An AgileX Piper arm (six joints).
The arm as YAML. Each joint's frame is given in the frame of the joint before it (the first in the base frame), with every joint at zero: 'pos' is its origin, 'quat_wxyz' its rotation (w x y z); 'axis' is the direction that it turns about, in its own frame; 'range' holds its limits. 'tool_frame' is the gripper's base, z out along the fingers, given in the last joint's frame.
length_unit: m
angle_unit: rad
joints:
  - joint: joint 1
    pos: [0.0, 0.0, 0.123]
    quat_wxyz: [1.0, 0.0, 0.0, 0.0]
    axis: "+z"
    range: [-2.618, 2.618]
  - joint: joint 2
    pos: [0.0, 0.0, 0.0]
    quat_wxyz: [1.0, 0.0, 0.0, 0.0]
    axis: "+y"
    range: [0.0, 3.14]
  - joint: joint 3
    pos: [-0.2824, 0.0, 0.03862]
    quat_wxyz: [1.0, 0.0, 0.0, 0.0]
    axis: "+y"
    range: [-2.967, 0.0]
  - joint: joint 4
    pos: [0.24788, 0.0, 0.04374]
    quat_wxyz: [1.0, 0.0, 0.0, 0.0]
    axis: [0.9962, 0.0, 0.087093]
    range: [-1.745, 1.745]
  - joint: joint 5
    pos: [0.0, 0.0, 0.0]
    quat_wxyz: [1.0, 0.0, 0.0, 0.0]
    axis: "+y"
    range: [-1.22, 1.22]
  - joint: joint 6
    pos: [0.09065, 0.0, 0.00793]
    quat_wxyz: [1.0, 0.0, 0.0, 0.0]
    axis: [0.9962, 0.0, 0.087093]
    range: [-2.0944, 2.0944]
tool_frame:
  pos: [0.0, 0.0, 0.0]
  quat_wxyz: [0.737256, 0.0, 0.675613, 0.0]
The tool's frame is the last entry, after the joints.
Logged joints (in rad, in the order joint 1, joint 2, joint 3, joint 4, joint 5, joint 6), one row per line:
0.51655 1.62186 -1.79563 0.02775 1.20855 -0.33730
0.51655 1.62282 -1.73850 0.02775 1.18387 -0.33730
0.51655 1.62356 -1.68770 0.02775 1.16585 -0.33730
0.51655 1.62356 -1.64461 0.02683 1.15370 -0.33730
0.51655 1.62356 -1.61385 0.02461 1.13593 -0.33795
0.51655 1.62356 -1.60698 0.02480 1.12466 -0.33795
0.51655 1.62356 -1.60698 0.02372 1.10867 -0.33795
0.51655 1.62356 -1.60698 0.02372 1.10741 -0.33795
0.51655 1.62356 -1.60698 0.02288 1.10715 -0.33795
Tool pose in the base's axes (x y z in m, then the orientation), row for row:
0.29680 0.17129 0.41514 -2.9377 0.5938 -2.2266
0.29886 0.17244 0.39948 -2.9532 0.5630 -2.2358
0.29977 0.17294 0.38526 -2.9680 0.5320 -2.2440
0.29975 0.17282 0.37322 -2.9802 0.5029 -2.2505
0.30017 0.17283 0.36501 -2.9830 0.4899 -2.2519
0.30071 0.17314 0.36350 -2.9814 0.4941 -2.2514
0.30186 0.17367 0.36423 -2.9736 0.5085 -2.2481
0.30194 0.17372 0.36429 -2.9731 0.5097 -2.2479
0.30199 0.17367 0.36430 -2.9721 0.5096 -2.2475
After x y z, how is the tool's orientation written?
As angles about the fixed x, y, z axes (roll, pitch, yaw), in radians.
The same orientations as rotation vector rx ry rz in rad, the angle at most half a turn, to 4 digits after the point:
-1.0423 2.2957 0.1093
-1.0547 2.3268 0.1062
-1.0673 2.3578 0.1030
-1.0793 2.3863 0.0988
-1.0851 2.3978 0.0943
-1.0830 2.3939 0.0949
-1.0765 2.3793 0.0949
-1.0759 2.3782 0.0950
-1.0760 2.3779 0.0939

